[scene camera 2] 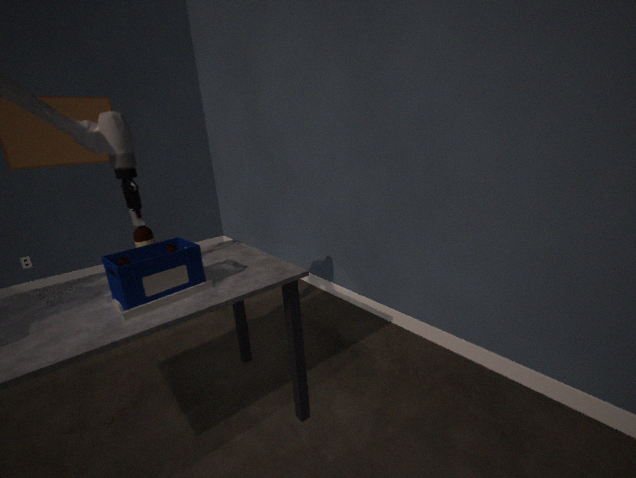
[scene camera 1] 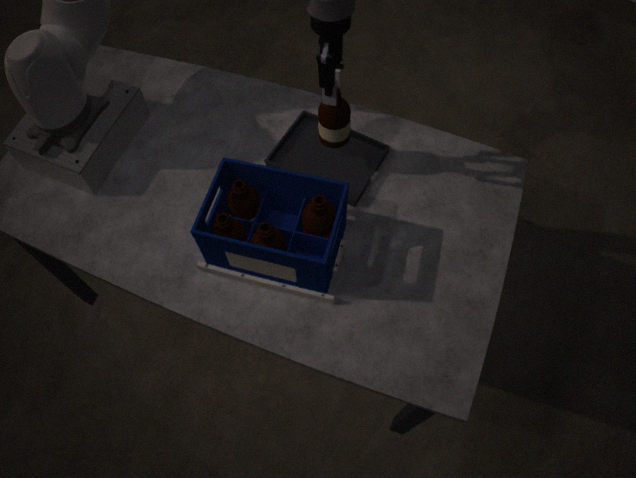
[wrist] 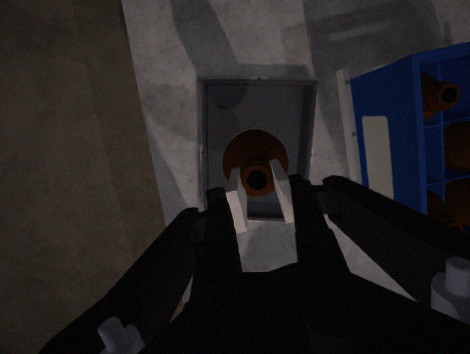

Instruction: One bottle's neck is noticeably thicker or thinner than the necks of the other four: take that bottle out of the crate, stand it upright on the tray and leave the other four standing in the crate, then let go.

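Places are measured from the arm's base along level axes (x left, y back, z up), in centimetres.
Pixels of known places: gripper, fingertip midpoint: [scene camera 2: 139, 225] [scene camera 1: 331, 98] [wrist: 257, 178]; arm's base, origin of the base link: [scene camera 1: 68, 119].
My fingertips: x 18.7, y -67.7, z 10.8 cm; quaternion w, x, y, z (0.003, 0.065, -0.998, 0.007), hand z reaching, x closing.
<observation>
Ahead of a thing's pixels: the offset from my fingertips to its top centre. "*": to the spot under its first point. Level surfaces: height alone.
My gripper [scene camera 1: 331, 95] [scene camera 2: 137, 221] [wrist: 257, 178] is shut on the neck of a brown bottle @[dz +2.6, dx +0.0, dy -0.7 cm] [scene camera 1: 334, 118] [scene camera 2: 143, 234] [wrist: 255, 145] with a cream label. The bottle is upright over the back part of the dark grey tray @[dz -19.4, dx -0.5, dy +0.7 cm] [scene camera 1: 303, 154] [wrist: 201, 125]; I cannot tell whether its base touches the tray. The blue crate @[dz -4.4, dx -27.8, dy +2.3 cm] [scene camera 1: 313, 272] [scene camera 2: 128, 290] [wrist: 382, 97] holds brown bottles: one at back left [scene camera 1: 243, 200], one at front left [scene camera 1: 229, 228], one at front middle [scene camera 1: 269, 239] and one at back right [scene camera 1: 318, 218]. The crate hides the tray in scene camera 2.
The crate stands beside the tray, with a white strip @[* dz -19.0, dx -37.7, dy +0.0 cm] [scene camera 1: 267, 282] along its base on the grey table @[dz -21.9 cm] [scene camera 1: 385, 334] [scene camera 2: 66, 334]. The robot's base block [scene camera 1: 110, 123] is at the table's left. The table's back edge runs behind the tray.
</observation>
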